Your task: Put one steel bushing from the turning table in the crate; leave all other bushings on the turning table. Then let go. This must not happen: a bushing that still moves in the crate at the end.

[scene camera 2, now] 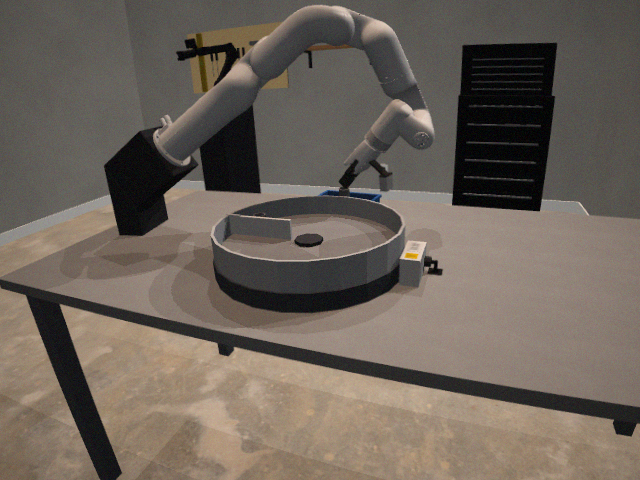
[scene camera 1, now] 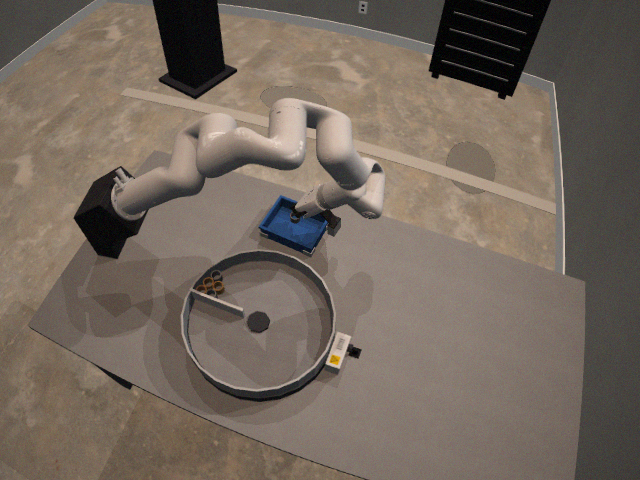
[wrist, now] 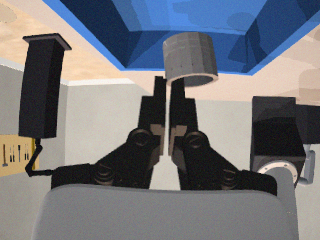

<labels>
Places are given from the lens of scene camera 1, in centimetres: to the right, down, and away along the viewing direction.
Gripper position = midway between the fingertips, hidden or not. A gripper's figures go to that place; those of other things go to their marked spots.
my gripper [scene camera 1: 294, 209]: -8, -10, 136
round turning table [scene camera 1: 286, 328]: -9, 24, 117
</labels>
